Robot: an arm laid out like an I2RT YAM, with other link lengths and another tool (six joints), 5 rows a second.
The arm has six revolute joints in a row. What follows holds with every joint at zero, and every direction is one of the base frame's.
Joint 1 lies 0.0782 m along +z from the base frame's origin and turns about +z.
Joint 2 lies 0.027 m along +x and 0.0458 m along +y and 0.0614 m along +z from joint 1 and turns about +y.
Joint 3 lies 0.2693 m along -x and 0.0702 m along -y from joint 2 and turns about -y.
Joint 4 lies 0.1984 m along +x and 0.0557 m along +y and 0.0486 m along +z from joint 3 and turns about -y.
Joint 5 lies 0.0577 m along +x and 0.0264 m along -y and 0.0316 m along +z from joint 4 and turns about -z.
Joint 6 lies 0.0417 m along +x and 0.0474 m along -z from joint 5 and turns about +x.
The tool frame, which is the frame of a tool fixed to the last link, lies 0.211 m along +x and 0.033 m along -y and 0.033 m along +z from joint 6; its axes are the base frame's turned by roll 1.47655, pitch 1.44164 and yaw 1.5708 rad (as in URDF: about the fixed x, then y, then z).
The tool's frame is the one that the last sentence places.
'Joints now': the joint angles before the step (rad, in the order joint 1, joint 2, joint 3, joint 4, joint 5, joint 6). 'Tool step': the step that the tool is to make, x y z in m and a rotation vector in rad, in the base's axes. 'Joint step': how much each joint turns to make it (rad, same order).
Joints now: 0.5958, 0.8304, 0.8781, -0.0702, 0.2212, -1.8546
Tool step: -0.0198, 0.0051, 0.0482, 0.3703, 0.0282, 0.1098
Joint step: -0.0004, -0.0399, -0.0223, 0.1112, -0.0974, 0.3311
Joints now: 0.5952, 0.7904, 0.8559, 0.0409, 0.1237, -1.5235
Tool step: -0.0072, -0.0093, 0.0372, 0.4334, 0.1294, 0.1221
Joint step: 0.0018, -0.0068, -0.0072, 0.0951, -0.0537, 0.4463
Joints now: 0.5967, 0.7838, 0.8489, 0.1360, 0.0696, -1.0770
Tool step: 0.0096, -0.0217, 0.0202, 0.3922, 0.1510, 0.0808
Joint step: -0.0003, 0.0173, 0.0016, 0.0796, 0.0158, 0.4181
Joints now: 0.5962, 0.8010, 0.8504, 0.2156, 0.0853, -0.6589
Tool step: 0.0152, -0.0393, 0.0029, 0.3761, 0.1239, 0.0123
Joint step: -0.0002, 0.0025, -0.0348, 0.0966, 0.0997, 0.3711
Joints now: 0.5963, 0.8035, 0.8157, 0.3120, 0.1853, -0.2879
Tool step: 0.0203, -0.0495, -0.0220, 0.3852, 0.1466, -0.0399
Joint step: -0.0001, 0.0097, -0.0170, 0.0204, 0.1664, 0.3813
